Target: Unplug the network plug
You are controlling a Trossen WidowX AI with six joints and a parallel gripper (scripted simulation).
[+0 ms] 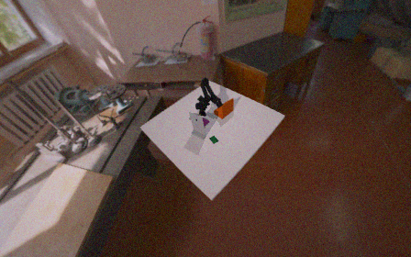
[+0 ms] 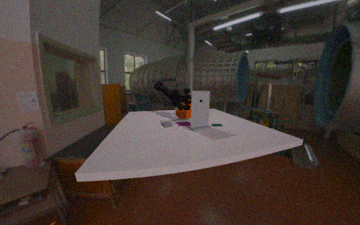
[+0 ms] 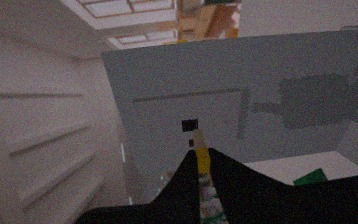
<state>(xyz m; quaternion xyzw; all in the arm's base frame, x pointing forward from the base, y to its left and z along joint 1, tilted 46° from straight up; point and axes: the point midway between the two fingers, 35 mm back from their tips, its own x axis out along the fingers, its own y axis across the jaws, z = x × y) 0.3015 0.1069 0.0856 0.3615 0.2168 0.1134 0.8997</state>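
Now: the magenta square 70 mm behind my gripper tip, 70 mm to the right of it and 220 mm below it. The rest, counted from my gripper tip: grey upright panel (80 mm ahead, 40 mm to the left, 80 mm below); network plug (10 mm ahead); green square (20 mm ahead, 220 mm to the left, 220 mm below).
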